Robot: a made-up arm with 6 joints.
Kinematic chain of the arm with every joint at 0, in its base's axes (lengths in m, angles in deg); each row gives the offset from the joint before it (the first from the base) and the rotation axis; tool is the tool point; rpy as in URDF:
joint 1: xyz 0 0 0.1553 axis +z
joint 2: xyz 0 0 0 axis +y
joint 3: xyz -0.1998 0 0.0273 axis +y
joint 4: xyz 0.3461 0 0.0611 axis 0.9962 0 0.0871
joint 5: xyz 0 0 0 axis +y
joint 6: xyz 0.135 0 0.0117 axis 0.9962 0 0.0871
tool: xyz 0 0 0 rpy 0 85 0
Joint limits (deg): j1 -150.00..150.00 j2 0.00..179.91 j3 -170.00..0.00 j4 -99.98..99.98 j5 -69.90..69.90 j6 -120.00..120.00
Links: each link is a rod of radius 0.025 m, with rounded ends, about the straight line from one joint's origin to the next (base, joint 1, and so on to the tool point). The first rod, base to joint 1, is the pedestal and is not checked.
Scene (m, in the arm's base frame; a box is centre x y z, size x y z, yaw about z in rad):
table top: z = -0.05
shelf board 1: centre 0.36 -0.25 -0 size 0.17 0.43 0.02 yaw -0.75
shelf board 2: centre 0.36 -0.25 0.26 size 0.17 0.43 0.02 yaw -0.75
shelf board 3: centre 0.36 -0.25 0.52 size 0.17 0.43 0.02 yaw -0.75
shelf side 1: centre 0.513 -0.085 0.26 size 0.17 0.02 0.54 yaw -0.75
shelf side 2: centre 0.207 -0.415 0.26 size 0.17 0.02 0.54 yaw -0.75
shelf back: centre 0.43 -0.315 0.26 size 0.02 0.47 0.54 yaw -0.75
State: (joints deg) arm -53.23 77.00 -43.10 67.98 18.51 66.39
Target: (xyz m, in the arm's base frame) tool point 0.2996 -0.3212 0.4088
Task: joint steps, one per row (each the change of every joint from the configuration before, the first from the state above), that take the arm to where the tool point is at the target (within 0.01 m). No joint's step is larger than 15 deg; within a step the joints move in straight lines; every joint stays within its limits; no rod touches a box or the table.
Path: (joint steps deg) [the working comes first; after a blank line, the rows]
Joints at the target: -51.05 70.63 -70.00 69.96 14.08 66.39
Straight joint move there: touches shelf board 2.

1: -4.27 -11.00 6.69 -7.69 12.85 0.00
2: -4.27 -11.00 6.70 -7.69 12.84 0.00
3: -4.27 -11.00 6.69 -7.68 12.85 0.00
4: -4.27 -11.00 6.70 -7.69 12.85 0.00
5: 0.36 -6.80 -11.74 7.97 -10.70 0.00
6: 0.35 -6.81 -11.73 7.98 -10.71 0.00
7: 4.64 12.81 -7.55 4.20 -8.60 0.00
8: 4.64 12.81 -7.55 4.19 -8.60 0.00
9: 4.63 12.81 -7.55 4.20 -8.60 0.00
10: 4.64 12.81 -7.56 4.19 -8.61 0.00

